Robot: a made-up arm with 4 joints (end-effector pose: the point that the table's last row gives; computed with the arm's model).
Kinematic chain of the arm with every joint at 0, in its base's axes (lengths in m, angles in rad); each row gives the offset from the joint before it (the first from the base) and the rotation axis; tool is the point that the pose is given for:
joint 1: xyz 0 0 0.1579 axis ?
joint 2: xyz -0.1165 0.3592 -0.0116 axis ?
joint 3: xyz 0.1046 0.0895 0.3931 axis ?
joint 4: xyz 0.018 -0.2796 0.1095 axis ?
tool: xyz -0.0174 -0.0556 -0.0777
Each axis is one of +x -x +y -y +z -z.
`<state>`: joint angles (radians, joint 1 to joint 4).
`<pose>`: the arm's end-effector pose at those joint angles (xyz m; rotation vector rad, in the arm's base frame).
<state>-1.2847 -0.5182 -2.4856 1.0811</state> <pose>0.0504 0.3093 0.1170 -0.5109 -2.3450 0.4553</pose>
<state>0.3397 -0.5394 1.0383 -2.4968</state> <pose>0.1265 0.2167 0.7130 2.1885 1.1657 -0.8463</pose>
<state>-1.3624 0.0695 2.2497 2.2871</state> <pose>0.1299 0.2752 0.0839 1.2730 -2.4367 -1.1642</pose>
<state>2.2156 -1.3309 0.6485 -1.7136</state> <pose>0.0201 -0.6317 0.2768 -2.2527 -0.2872 -1.8550</pose>
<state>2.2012 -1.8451 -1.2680 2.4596</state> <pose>0.0967 -0.5495 0.1591 0.9628 -0.5208 -1.6655</pose>
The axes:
joint 1: +x
joint 2: -z
joint 3: +y
joint 4: -x

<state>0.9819 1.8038 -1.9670 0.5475</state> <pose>-0.3957 -0.0798 0.6761 -1.3774 -0.1748 -1.6399</pose>
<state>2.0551 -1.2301 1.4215 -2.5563</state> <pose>0.0609 -0.6158 0.4644 -2.0609 -1.8090 -0.8442</pose>
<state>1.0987 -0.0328 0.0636 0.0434</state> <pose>-0.0010 -0.3184 0.4483 1.0538 0.0375 0.0649</pose>
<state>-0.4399 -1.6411 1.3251 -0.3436</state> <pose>0.0907 0.6127 0.2952 -1.1419 1.4603 0.8959</pose>
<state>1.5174 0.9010 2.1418 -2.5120</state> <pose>-0.0568 -0.2985 0.2977 -0.5384 -1.4197 1.3374</pose>
